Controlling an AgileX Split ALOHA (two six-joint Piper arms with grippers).
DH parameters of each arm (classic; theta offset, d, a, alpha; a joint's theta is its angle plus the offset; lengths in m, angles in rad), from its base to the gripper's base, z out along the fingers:
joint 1: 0 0.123 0 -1.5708
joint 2: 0.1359 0 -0.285 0
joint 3: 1.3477 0 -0.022 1.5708
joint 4: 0 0.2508 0 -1.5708
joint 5: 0 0 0.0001 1.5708
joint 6: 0 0.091 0 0
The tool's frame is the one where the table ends.
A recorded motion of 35 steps. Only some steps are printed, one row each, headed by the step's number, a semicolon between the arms.
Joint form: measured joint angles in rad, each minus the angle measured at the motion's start. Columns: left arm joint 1, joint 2, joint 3, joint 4, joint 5, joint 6; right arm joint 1, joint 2, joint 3, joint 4, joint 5, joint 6.
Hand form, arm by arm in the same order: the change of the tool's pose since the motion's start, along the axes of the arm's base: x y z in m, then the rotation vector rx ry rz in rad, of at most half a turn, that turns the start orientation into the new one. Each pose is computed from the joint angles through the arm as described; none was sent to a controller.
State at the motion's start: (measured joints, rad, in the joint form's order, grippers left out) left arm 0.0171 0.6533 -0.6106 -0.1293 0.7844 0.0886; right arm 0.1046 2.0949 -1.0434 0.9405 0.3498 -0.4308
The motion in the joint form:
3: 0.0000 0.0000 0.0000 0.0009 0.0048 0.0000; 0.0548 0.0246 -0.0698 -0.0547 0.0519 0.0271
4: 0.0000 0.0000 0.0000 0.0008 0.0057 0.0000; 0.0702 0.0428 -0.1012 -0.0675 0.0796 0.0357
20: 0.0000 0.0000 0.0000 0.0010 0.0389 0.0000; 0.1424 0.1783 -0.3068 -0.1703 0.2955 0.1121
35: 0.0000 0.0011 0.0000 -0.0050 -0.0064 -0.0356; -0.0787 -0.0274 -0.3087 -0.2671 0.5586 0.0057
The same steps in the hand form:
3: -0.0003 0.0000 -0.0003 0.0008 0.0048 -0.0006; 0.0088 0.0243 0.0036 0.0116 -0.0041 0.0992
4: -0.0004 0.0000 -0.0004 0.0007 0.0057 -0.0007; 0.0124 0.0325 0.0026 0.0229 0.0046 0.1301
20: -0.0024 -0.0003 -0.0026 0.0006 0.0386 -0.0049; 0.0293 0.0750 -0.0119 0.0832 0.1228 0.3134
35: 0.0006 -0.0003 0.0003 -0.0313 -0.0025 0.0243; 0.0306 -0.0086 0.0711 0.1037 0.0669 0.3823

